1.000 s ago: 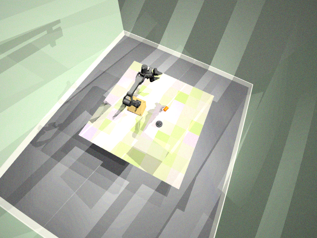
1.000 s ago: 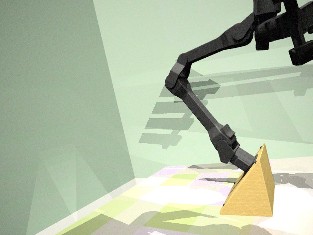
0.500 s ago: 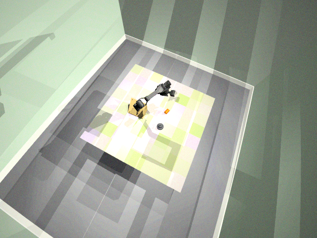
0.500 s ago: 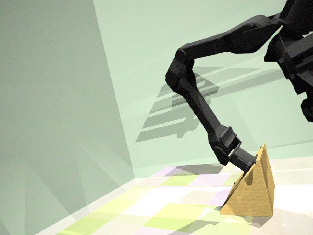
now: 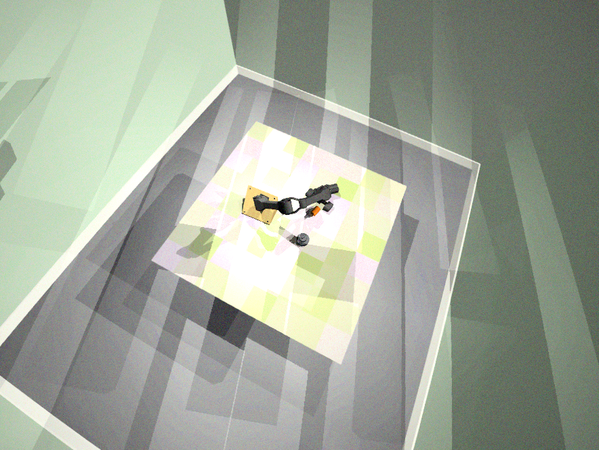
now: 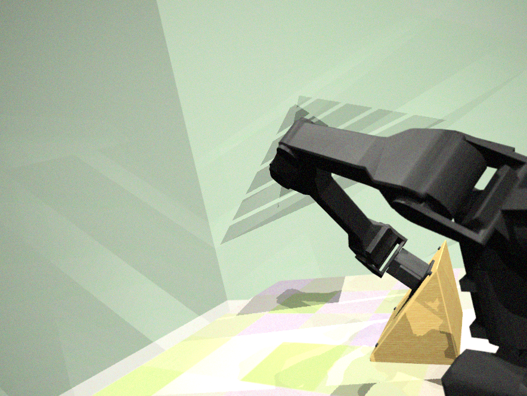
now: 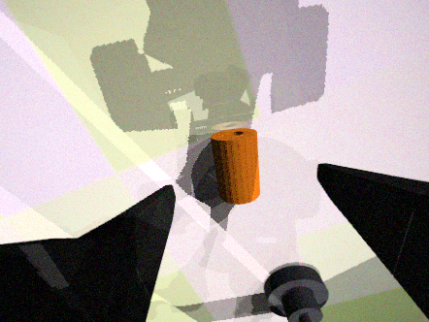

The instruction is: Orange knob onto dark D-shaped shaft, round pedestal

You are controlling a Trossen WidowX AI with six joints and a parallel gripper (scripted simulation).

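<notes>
Now: gripper tip 60 mm above the orange knob and 10 mm to the left of it. Round my gripper tip: dark round pedestal: 240 mm to the right, 50 mm below, 10 mm ahead.
</notes>
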